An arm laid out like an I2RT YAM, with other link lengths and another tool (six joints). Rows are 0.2 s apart.
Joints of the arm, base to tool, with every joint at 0 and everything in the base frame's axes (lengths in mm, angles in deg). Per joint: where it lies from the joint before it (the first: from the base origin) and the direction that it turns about. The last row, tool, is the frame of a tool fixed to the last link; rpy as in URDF.
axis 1: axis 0 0 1 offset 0 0 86.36
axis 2: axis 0 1 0 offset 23.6 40 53.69
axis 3: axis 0 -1 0 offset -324.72 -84.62 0
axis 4: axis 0 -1 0 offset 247.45 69.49 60.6
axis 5: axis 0 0 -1 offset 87.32 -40 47.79
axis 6: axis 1 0 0 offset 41.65 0 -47.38
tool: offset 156 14 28 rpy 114.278 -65.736 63.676
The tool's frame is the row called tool.
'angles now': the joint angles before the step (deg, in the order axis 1, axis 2, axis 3, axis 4, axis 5, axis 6). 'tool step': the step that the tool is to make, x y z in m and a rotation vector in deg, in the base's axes. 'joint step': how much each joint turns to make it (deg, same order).
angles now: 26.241, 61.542, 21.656, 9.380, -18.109, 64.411
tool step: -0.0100, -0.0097, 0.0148, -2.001, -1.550, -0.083
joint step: -0.244, -5.505, 2.137, -7.832, 1.124, -2.324
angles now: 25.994, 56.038, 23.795, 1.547, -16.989, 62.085
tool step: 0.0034, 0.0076, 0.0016, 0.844, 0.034, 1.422
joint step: -0.053, 1.888, 0.390, 1.810, -1.664, -0.087
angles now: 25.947, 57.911, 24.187, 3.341, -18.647, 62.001
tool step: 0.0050, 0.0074, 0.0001, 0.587, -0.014, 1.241
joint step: -0.032, 2.358, 0.356, 2.205, -1.362, -0.203
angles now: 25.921, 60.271, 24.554, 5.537, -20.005, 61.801
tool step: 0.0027, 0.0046, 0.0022, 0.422, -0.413, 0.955
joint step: -0.088, 1.158, 0.313, 1.271, -1.003, -0.372
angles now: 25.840, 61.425, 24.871, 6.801, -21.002, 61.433
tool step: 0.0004, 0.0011, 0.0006, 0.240, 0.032, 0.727
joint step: -0.550, 0.405, 0.205, 0.102, -1.223, -0.468
